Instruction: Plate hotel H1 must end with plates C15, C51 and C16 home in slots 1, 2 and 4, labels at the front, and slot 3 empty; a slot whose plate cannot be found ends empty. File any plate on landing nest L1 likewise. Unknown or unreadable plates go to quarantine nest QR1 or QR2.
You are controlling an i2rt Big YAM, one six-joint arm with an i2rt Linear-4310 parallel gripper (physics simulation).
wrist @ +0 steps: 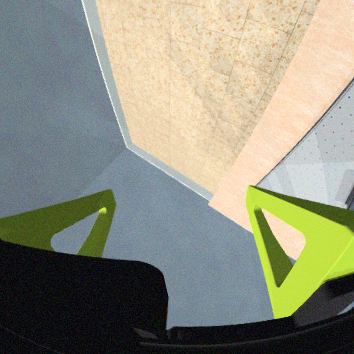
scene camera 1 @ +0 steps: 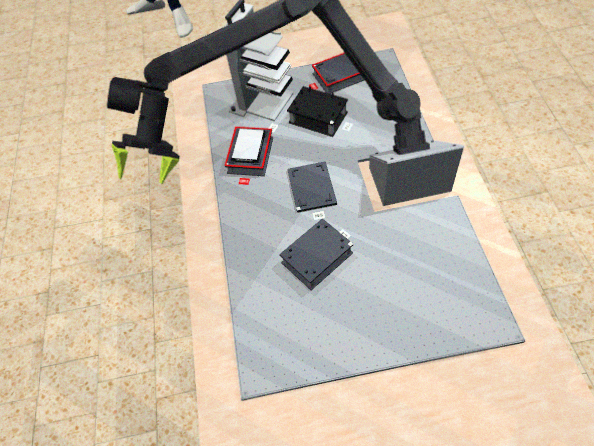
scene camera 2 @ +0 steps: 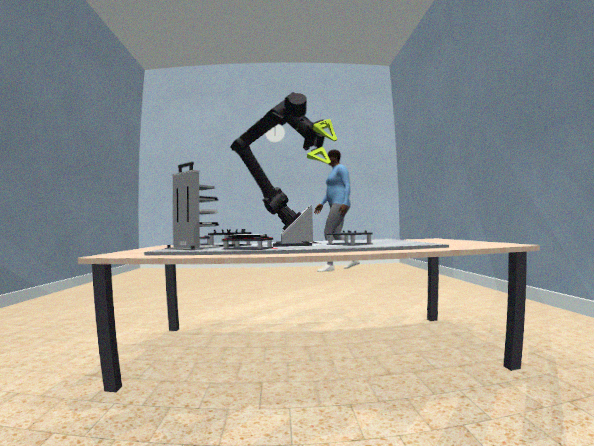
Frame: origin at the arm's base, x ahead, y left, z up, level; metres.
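Where they show: gripper, between the fingertips: (wrist: 178, 195) (scene camera 1: 141, 181) (scene camera 2: 332, 152); arm's base, origin of its link: (scene camera 1: 411, 149) (scene camera 2: 293, 221).
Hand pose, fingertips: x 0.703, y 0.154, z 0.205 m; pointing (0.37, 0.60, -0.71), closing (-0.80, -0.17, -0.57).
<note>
Each offset is from my fingertips to the centre of the thing. "*": to the spot under its first point.
Plate hotel H1 {dx -0.289, dy -0.549, dz -0.139 m} (scene camera 1: 238, 90) (scene camera 2: 185, 210) is a grey tower with a handle and several stacked ledges; pale plates seem to lie on some, but slots and labels cannot be read. A white-topped plate {dx -0.233, dy -0.311, dz -0.265 m} (scene camera 1: 248, 144) lies on a red-rimmed nest {* dx -0.183, dy -0.280, dz -0.257 m} (scene camera 1: 231, 152). Another red-rimmed nest {dx -0.570, dy -0.616, dz -0.289 m} (scene camera 1: 336, 70), partly behind the arm, shows a dark top with no plate visible. Their red tags are too small to read surely. Which dark nest is L1 cannot be told. My gripper (scene camera 1: 141, 180) (scene camera 2: 333, 151) (wrist: 178, 195) is open and empty, high up, left of the mat in scene camera 1.
A black raised nest {dx -0.467, dy -0.435, dz -0.274 m} (scene camera 1: 317, 105) stands beside the hotel. A flat dark nest {dx -0.411, dy -0.150, dz -0.303 m} (scene camera 1: 312, 186) lies mid-mat, and a dark raised nest {dx -0.395, dy +0.096, dz -0.282 m} (scene camera 1: 316, 252) stands turned below it. The arm's wedge base (scene camera 1: 417, 175) (scene camera 2: 299, 230) stands at the right. A person (scene camera 2: 338, 182) stands behind the table.
</note>
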